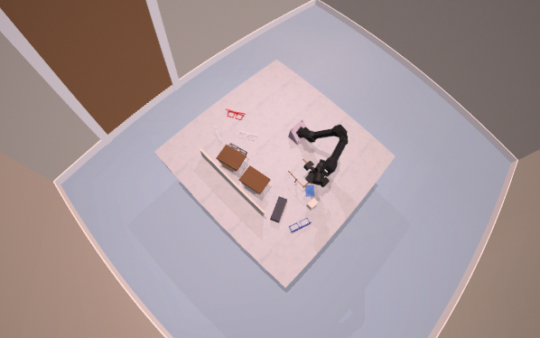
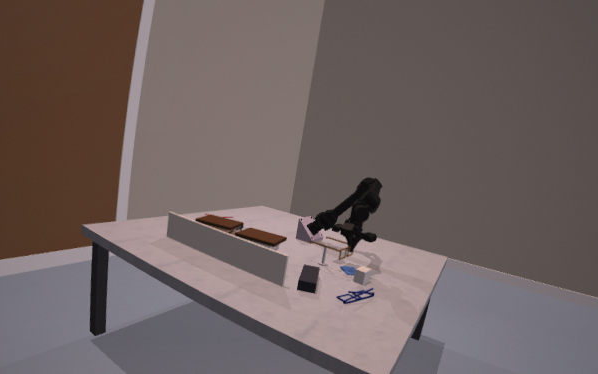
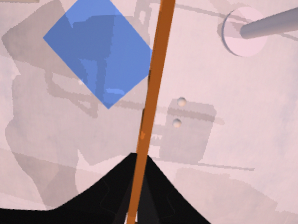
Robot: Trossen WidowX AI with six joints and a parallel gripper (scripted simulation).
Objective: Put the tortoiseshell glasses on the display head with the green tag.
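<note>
My gripper tip is 7 cm short of the blue card, 3 cm to the right of it and 6 cm above it. Also, from my gripper tip: dark box (31 cm ahead, 6 cm to the right, 4 cm below); round base (8 cm ahead, 9 cm to the right, 4 cm below); white cube (14 cm ahead, 9 cm to the left, 3 cm below).
</note>
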